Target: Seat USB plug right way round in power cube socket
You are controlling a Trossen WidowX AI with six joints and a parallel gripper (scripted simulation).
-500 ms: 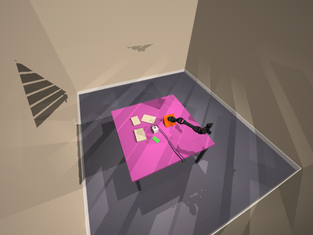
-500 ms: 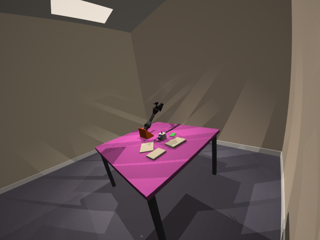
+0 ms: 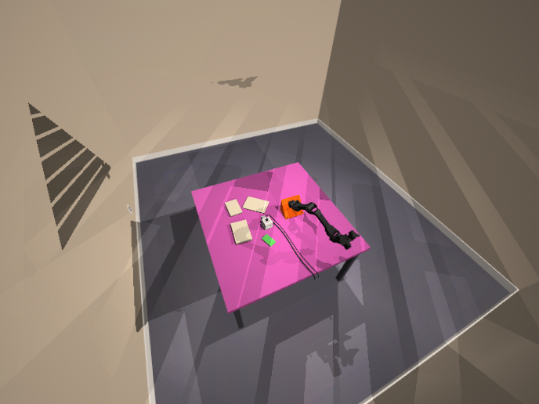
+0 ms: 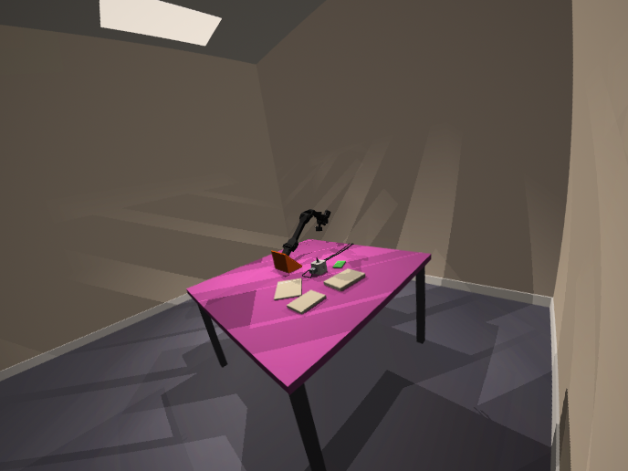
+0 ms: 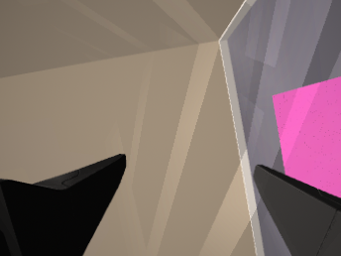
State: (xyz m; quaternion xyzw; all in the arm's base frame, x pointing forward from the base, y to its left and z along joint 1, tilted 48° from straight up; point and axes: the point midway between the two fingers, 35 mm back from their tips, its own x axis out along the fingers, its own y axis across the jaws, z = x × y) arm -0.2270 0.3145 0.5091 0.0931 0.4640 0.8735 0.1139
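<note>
Right now my gripper tip is 55 cm short of the dark USB plug, 52 cm to the left of it and 12 cm above it. The rest, counted from my gripper tip: green block (60 cm ahead, 36 cm to the right, 21 cm below).
</note>
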